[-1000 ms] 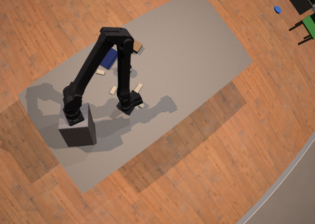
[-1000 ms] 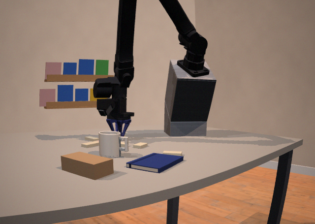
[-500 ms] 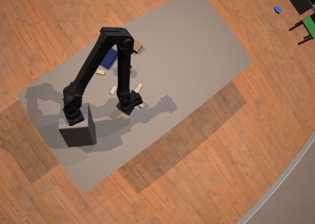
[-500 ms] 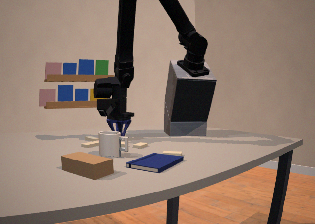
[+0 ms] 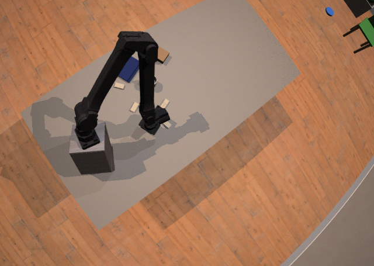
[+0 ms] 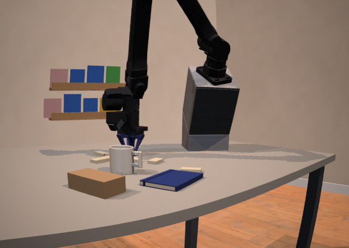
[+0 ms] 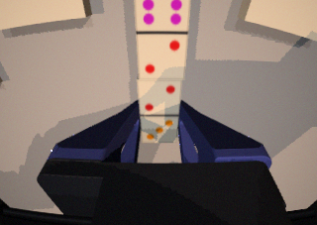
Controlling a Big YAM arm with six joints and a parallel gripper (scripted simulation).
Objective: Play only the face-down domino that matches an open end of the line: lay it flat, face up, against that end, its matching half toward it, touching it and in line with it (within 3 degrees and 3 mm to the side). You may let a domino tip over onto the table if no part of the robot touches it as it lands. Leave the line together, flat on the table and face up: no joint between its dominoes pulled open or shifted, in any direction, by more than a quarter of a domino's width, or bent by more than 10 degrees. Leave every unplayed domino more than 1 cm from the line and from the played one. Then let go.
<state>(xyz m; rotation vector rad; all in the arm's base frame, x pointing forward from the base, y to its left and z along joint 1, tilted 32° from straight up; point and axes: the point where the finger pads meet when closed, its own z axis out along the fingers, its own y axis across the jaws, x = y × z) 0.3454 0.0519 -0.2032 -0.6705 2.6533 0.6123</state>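
Right now the cream domino is right at my hand. From my hand the other things lie so: blue book: 40 mm ahead, 360 mm to the left; brown box: 230 mm ahead, 380 mm to the left, 10 mm above; white mug: 120 mm ahead, 230 mm to the left, 20 mm above.
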